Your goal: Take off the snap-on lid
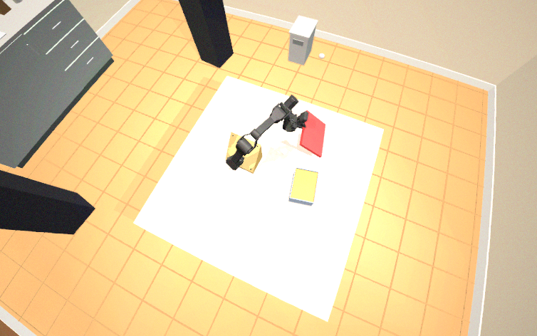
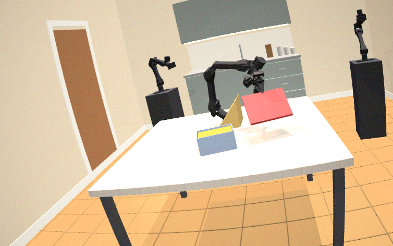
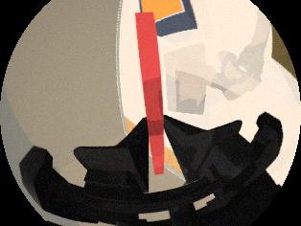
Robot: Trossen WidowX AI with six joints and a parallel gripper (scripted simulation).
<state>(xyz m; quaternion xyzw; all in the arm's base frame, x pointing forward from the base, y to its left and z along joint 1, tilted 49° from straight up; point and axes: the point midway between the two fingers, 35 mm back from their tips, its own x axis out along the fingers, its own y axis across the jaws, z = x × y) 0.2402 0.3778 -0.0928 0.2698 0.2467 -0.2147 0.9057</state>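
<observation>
Right now the red lid is 60 mm ahead of my gripper tip, 50 mm below it and 20 mm to the left of it. Also, from my gripper tip: blue-grey storage box: 270 mm to the right, 180 mm below, 170 mm ahead.
</observation>
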